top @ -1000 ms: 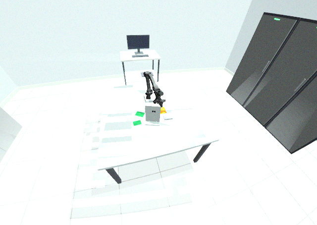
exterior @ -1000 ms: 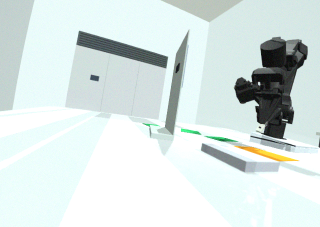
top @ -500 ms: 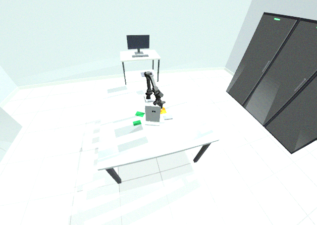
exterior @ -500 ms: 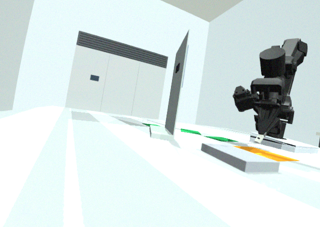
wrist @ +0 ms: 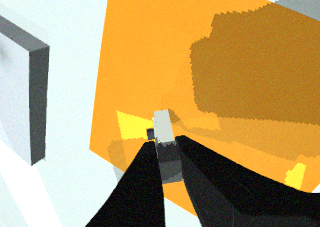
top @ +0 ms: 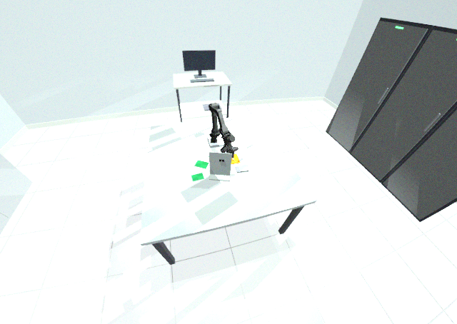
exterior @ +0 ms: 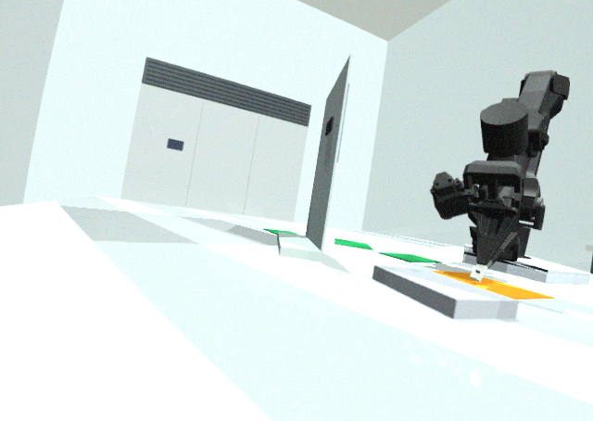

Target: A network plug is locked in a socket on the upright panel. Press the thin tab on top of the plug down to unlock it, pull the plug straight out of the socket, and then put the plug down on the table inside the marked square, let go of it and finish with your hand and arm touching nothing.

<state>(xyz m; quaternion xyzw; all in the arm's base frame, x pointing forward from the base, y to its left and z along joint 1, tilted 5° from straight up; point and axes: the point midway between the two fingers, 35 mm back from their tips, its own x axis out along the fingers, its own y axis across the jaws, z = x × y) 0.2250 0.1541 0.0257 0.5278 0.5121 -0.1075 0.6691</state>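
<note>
The orange marked square is 20 mm below my gripper tip. Also, from my gripper tip: flat grey slab (120 mm ahead, 70 mm to the left, 20 mm below); upright grey panel (190 mm ahead, 130 mm to the right, 100 mm above); network plug (right at my gripper tip).
</note>
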